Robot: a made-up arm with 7 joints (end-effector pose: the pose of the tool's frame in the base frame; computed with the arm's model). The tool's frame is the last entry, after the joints. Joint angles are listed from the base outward.
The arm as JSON. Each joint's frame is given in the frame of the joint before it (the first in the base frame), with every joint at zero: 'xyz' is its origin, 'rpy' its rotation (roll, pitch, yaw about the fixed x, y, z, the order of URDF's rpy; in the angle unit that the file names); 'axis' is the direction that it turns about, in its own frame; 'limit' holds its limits. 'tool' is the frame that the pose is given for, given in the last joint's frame.
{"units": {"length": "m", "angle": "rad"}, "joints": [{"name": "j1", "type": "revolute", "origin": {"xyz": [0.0, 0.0, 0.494], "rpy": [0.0, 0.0, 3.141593]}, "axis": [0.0, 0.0, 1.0], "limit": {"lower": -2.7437, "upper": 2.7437}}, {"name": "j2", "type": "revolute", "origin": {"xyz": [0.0, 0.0, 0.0], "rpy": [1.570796, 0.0, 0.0]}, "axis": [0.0, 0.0, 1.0], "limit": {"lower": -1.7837, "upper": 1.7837}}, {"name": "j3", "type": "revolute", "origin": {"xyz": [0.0, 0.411, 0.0], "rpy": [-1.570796, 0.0, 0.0]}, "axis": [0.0, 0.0, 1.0], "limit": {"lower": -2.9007, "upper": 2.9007}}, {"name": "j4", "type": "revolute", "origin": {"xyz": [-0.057, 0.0, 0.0], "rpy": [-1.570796, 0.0, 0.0]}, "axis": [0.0, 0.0, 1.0], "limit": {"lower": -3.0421, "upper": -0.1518}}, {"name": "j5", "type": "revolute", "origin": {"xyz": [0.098, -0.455, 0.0], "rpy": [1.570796, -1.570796, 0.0]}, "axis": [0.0, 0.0, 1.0], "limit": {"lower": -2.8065, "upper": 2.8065}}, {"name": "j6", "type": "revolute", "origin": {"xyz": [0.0, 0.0, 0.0], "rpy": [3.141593, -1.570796, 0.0]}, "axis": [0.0, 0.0, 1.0], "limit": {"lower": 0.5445, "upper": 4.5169}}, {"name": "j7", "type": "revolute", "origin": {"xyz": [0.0, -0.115, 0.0], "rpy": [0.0, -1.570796, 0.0]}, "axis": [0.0, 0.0, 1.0], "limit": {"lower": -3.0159, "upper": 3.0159}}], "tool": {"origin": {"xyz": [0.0, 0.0, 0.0], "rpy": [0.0, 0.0, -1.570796]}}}
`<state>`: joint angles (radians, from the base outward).
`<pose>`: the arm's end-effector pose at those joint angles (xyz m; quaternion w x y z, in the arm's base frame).
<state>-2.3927 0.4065 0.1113 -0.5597 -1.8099 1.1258 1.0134</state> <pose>-0.4638 -0.4054 1.2554 0.5597 -0.4456 -0.5964 -0.3641</pose>
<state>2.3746 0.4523 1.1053 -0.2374 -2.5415 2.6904 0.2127</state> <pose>-0.4181 0.1636 1.2987 0.4808 -0.0396 -0.3187 -0.8159</pose>
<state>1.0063 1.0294 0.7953 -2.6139 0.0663 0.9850 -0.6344</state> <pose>-0.1745 0.2160 0.2536 0.2579 -0.1074 0.3967 -0.8744</pose>
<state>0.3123 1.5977 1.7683 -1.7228 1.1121 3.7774 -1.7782</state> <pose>0.3225 0.5955 0.4898 0.5458 -0.7485 -0.3474 -0.1455</pose>
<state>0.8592 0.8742 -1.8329 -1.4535 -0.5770 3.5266 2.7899</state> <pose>0.6347 0.0563 0.9532 0.3244 -0.4122 0.4279 -0.7361</pose>
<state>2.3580 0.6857 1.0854 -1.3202 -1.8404 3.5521 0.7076</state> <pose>-0.6281 0.0146 0.8712 0.7204 0.3810 -0.5780 0.0418</pose>
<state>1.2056 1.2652 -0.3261 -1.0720 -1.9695 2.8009 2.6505</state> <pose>0.3380 0.7333 0.2541 0.1823 -0.8242 -0.1858 -0.5029</pose>
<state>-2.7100 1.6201 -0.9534 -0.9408 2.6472 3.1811 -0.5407</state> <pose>-0.7598 0.0644 0.2607 0.4948 -0.5370 -0.6762 0.0983</pose>
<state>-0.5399 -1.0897 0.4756 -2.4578 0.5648 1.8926 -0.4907</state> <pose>0.2546 0.1011 0.9318 0.0157 0.9644 0.1133 0.2383</pose>
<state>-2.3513 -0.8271 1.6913 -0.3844 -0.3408 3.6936 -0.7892</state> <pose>0.4738 0.4437 1.0418 0.6548 -0.1186 0.4625 0.5859</pose>
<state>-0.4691 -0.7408 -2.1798 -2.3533 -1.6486 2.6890 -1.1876</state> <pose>-0.4001 -0.3036 0.4537 0.1101 0.9847 -0.0614 -0.1201</pose>
